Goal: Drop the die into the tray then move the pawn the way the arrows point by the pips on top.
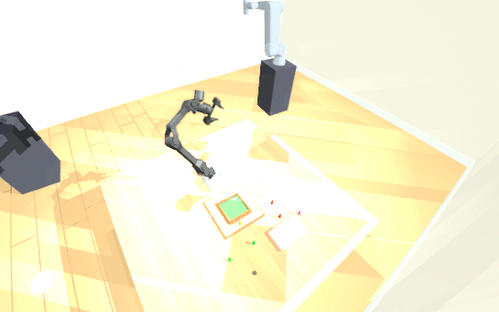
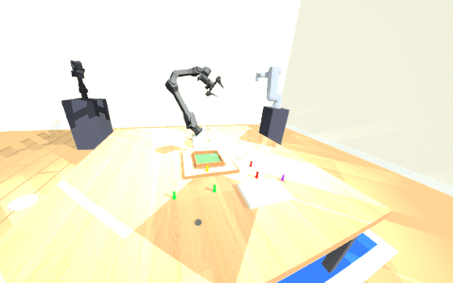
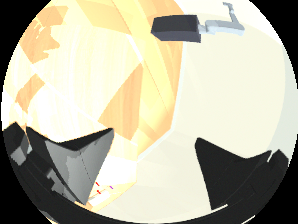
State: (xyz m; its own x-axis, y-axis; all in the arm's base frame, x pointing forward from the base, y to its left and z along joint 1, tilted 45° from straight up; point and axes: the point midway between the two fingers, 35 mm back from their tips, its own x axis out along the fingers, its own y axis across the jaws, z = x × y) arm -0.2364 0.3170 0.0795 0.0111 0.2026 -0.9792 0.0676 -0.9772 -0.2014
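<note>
Now: gripper tip 480 mm short of the white die, 350 mm above it and 30 mm to the right of it. Also, from my gripper tip: white slab: 790 mm ahead, 360 mm below, 40 mm to the left; then yellow pawn: 610 mm ahead, 340 mm below, 190 mm to the right; then purple pawn: 730 mm ahead, 350 mm below, 180 mm to the left.
</note>
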